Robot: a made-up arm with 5 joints. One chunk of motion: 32 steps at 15 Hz.
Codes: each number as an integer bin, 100 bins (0 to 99) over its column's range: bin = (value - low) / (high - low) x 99, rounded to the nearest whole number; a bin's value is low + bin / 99 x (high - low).
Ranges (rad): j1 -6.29..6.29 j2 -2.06..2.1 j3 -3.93..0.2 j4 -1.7..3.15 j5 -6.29..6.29
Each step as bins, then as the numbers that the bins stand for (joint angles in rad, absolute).
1 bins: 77 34 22 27 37
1 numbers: 3.4944 -0.6313 -3.0122 -0.3773 -1.5884
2 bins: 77 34 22 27 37
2 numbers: 3.4944 -0.6313 -3.0122 -0.3773 -1.5884
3 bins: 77 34 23 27 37
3 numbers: 3.4944 -0.6313 -2.9705 -0.3773 -1.5884
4 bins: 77 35 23 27 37
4 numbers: 3.4944 -0.5893 -2.9705 -0.3773 -1.5884
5 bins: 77 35 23 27 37
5 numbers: 3.4944 -0.5893 -2.9705 -0.3773 -1.5884
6 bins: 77 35 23 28 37
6 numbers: 3.4944 -0.5893 -2.9705 -0.3283 -1.5884
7 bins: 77 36 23 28 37
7 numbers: 3.4944 -0.5473 -2.9705 -0.3283 -1.5884
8 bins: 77 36 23 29 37
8 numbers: 3.4944 -0.5473 -2.9705 -0.2793 -1.5884
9 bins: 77 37 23 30 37
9 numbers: 3.4944 -0.5053 -2.9705 -0.2303 -1.5884
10 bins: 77 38 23 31 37
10 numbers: 3.4944 -0.4632 -2.9705 -0.1813 -1.5884
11 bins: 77 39 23 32 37
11 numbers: 3.4944 -0.4212 -2.9705 -0.1323 -1.5884
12 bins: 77 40 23 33 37
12 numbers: 3.4944 -0.3792 -2.9705 -0.0833 -1.5884
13 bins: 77 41 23 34 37
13 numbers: 3.4944 -0.3372 -2.9705 -0.0343 -1.5884
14 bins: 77 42 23 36 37
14 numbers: 3.4944 -0.2952 -2.9705 0.0636 -1.5884
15 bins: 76 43 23 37 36
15 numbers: 3.3674 -0.2531 -2.9705 0.1126 -1.7155
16 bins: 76 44 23 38 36
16 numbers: 3.3674 -0.2111 -2.9705 0.1616 -1.7155
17 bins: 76 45 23 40 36
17 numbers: 3.3674 -0.1691 -2.9705 0.2596 -1.7155
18 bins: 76 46 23 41 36
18 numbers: 3.3674 -0.1271 -2.9705 0.3086 -1.7155
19 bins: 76 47 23 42 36
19 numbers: 3.3674 -0.0851 -2.9705 0.3576 -1.7155
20 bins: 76 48 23 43 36
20 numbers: 3.3674 -0.0430 -2.9705 0.4066 -1.7155
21 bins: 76 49 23 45 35
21 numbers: 3.3674 -0.0010 -2.9705 0.5045 -1.8425
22 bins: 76 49 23 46 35
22 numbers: 3.3674 -0.0010 -2.9705 0.5535 -1.8425
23 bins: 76 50 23 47 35
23 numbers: 3.3674 0.0410 -2.9705 0.6025 -1.8425
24 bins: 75 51 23 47 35
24 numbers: 3.2403 0.0830 -2.9705 0.6025 -1.8425
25 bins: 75 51 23 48 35
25 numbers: 3.2403 0.0830 -2.9705 0.6515 -1.8425
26 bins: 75 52 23 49 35
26 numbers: 3.2403 0.1251 -2.9705 0.7005 -1.8425
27 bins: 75 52 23 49 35
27 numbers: 3.2403 0.1251 -2.9705 0.7005 -1.8425
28 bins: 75 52 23 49 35
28 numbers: 3.2403 0.1251 -2.9705 0.7005 -1.8425
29 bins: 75 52 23 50 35
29 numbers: 3.2403 0.1251 -2.9705 0.7495 -1.8425
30 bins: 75 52 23 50 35
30 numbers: 3.2403 0.1251 -2.9705 0.7495 -1.8425
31 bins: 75 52 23 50 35
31 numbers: 3.2403 0.1251 -2.9705 0.7495 -1.8425
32 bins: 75 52 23 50 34
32 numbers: 3.2403 0.1251 -2.9705 0.7495 -1.9696
